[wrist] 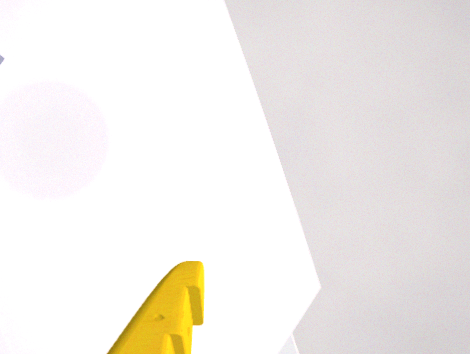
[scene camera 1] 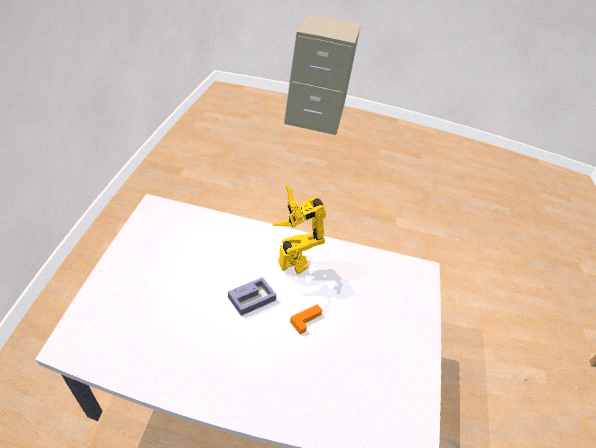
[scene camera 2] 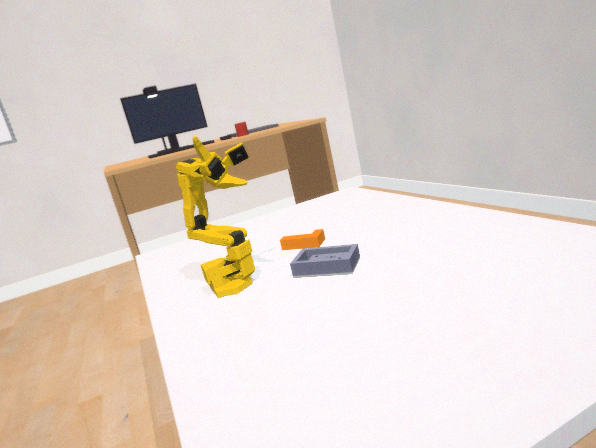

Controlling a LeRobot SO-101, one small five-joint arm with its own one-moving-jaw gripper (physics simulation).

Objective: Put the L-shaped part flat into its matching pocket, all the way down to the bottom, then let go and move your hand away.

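Pixels of known places: hand, tool point: [wrist: 203, 284] [scene camera 1: 273, 223] [scene camera 2: 244, 181]; arm's base, link origin: [scene camera 1: 291, 267] [scene camera 2: 238, 283].
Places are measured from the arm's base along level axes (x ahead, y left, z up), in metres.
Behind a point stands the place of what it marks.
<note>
The orange L-shaped part [scene camera 1: 306, 315] @(x 0.222, y 0.094, z 0.030 m) [scene camera 2: 300, 242] @(x 0.206, y 0.079, z 0.018 m) lies flat on the white table [scene camera 1: 360, 380] @(x 0.407, y 0.308, z 0.000 m) [scene camera 2: 400, 350] @(x 0.113, y -0.474, z 0.000 m) [wrist: 175, 125] @(x 0.149, y -0.412, z 0.000 m), beside the grey-blue pocket block and apart from it. The pocket block [scene camera 1: 258, 304] @(x 0.222, y -0.070, z 0.025 m) [scene camera 2: 325, 268] @(x 0.167, y -0.142, z 0.018 m) stands flat on the table, its L-shaped pocket facing up and empty. A small corner of the block [wrist: 1, 59] @(x 0.208, y -0.179, z 0.036 m) shows at the left edge of the wrist view. My gripper [scene camera 1: 280, 205] [scene camera 2: 221, 160] is fully open and empty, raised high above the arm's base, well away from both. In the wrist view one notched jaw shows; the L-shaped part does not.
The arm's yellow base [scene camera 1: 292, 260] @(x 0.014, y -0.001, z 0.054 m) [scene camera 2: 227, 280] @(x -0.026, y -0.014, z 0.023 m) stands near the table's edge, close to the block. A filing cabinet [scene camera 1: 320, 75] stands on the floor beyond the table. A wooden desk [scene camera 2: 310, 165] with a monitor [scene camera 2: 165, 115] and a red mug [scene camera 2: 241, 129] is behind the arm.
</note>
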